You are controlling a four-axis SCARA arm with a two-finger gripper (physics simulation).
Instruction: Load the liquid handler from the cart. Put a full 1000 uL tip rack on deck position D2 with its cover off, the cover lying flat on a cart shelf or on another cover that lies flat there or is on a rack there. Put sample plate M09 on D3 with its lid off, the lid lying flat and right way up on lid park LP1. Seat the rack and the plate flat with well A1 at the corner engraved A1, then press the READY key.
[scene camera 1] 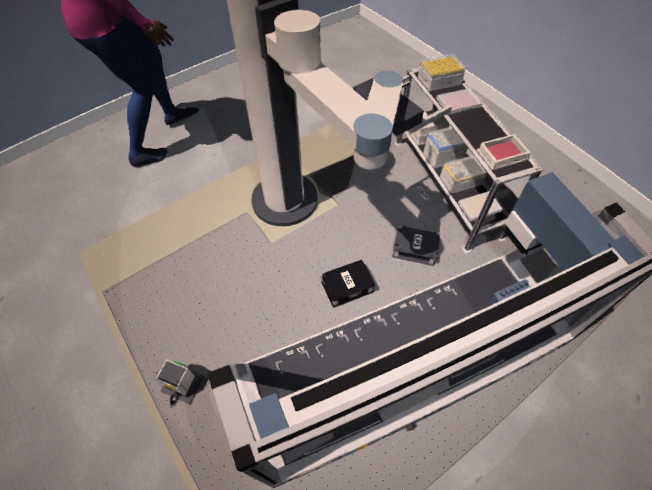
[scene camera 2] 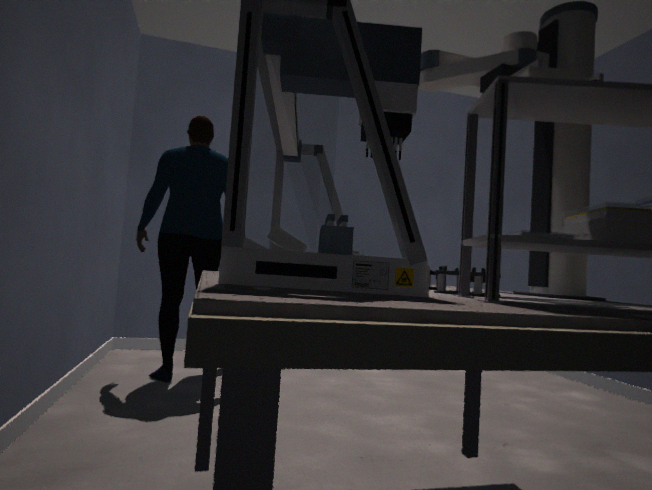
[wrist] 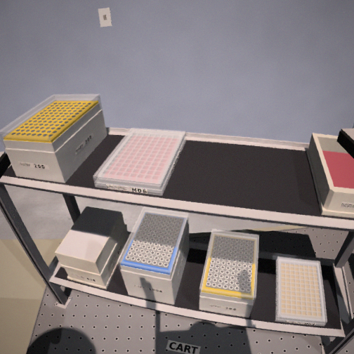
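My gripper [wrist: 172, 124] is open and empty; parts of its dark fingers show at the wrist view's sides, in front of the cart. A lidded pink plate [wrist: 142, 159] [scene camera 1: 459, 100], its label seeming to read M06, lies on the top shelf. The covered blue-rimmed rack [wrist: 156, 255] [scene camera 1: 445, 144], marked 1000, stands on the lower shelf; shadow hides its rear tips. A lidded beige plate [wrist: 301, 290] [scene camera 1: 479, 206] lies there too, its label unreadable. The deck [scene camera 1: 474, 284] shows engraved corners. A black stand [scene camera 1: 417, 243], apparently LP1, is before the cart. The READY key cannot be made out.
Yellow-tipped racks [wrist: 55, 120] [wrist: 230, 272] stand on both cart shelves. An opaque box [wrist: 92, 245] stands lower left, a red-filled tray [wrist: 340, 170] [scene camera 1: 504, 151] upper right. The RG stand [scene camera 1: 348, 282] is before the deck. A person [scene camera 1: 142, 79] [scene camera 2: 192, 179] stands beyond the bench.
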